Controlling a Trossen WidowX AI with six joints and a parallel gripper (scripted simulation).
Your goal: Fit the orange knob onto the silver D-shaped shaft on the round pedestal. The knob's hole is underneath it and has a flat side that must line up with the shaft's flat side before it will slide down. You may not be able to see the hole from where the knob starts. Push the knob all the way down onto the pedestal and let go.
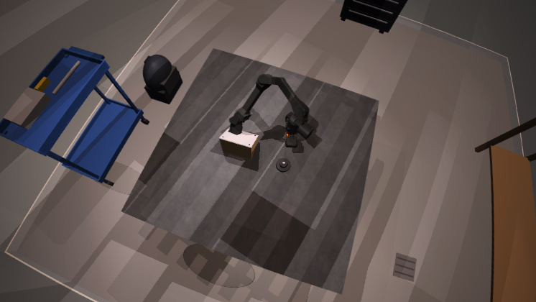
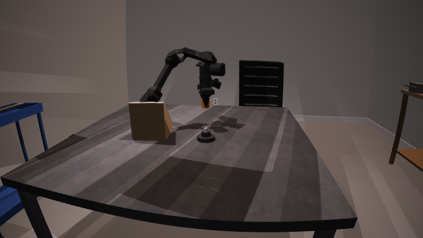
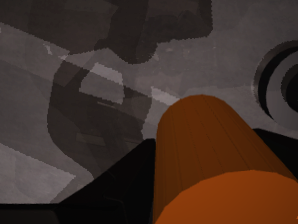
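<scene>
The round dark pedestal lies 12 cm to the right of my gripper tip, 11 cm below it and 3 cm ahead of it. Also, from my gripper tip: orange knob (3 cm above).
</scene>
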